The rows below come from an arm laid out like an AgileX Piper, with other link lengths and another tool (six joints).
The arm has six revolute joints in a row. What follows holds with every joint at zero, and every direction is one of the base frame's. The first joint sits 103.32 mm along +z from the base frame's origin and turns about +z. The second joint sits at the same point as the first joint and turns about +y. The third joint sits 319.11 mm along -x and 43.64 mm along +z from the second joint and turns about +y. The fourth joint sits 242.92 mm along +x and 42.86 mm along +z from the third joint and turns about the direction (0.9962, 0, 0.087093). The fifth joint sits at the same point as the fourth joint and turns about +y. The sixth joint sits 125.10 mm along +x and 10.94 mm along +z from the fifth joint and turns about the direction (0.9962, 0, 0.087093). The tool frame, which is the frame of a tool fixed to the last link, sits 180.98 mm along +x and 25.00 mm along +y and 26.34 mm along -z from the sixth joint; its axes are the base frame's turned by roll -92.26, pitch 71.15 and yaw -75.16 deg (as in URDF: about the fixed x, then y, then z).
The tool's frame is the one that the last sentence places.
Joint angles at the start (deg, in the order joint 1, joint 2, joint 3, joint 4, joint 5, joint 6): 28.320 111.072 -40.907 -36.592 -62.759 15.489
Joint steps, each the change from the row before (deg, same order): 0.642 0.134 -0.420 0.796 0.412 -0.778; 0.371 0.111 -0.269 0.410 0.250 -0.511; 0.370 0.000 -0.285 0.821 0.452 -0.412; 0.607 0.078 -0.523 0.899 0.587 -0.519; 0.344 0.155 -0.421 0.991 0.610 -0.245; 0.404 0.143 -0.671 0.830 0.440 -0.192; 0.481 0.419 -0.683 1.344 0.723 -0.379; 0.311 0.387 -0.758 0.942 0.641 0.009; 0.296 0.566 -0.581 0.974 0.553 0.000; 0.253 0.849 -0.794 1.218 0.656 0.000; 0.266 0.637 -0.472 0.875 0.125 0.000
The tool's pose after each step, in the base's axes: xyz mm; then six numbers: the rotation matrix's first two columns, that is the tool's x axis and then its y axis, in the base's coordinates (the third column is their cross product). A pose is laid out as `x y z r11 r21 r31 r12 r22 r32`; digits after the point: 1 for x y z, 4 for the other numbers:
369.6 406.0 95.1 0.2140 -0.2476 -0.9449 -0.9546 0.1522 -0.2561
370.2 407.8 94.8 0.2202 -0.2515 -0.9425 -0.9529 0.1512 -0.2630
372.6 408.7 95.3 0.2220 -0.2556 -0.9410 -0.9507 0.1578 -0.2671
374.7 411.5 95.9 0.2266 -0.2599 -0.9387 -0.9482 0.1616 -0.2737
378.3 412.1 95.3 0.2224 -0.2647 -0.9383 -0.9466 0.1719 -0.2729
381.8 414.4 97.2 0.2240 -0.2644 -0.9380 -0.9442 0.1795 -0.2760
386.8 415.8 95.6 0.2180 -0.2701 -0.9378 -0.9421 0.1926 -0.2744
391.5 417.3 94.9 0.2108 -0.2721 -0.9389 -0.9409 0.2039 -0.2704
395.5 418.2 91.8 0.1992 -0.2757 -0.9404 -0.9408 0.2149 -0.2623
401.5 418.8 87.0 0.1832 -0.2805 -0.9422 -0.9401 0.2304 -0.2513
404.6 420.2 84.3 0.1736 -0.2797 -0.9443 -0.9397 0.2399 -0.2438

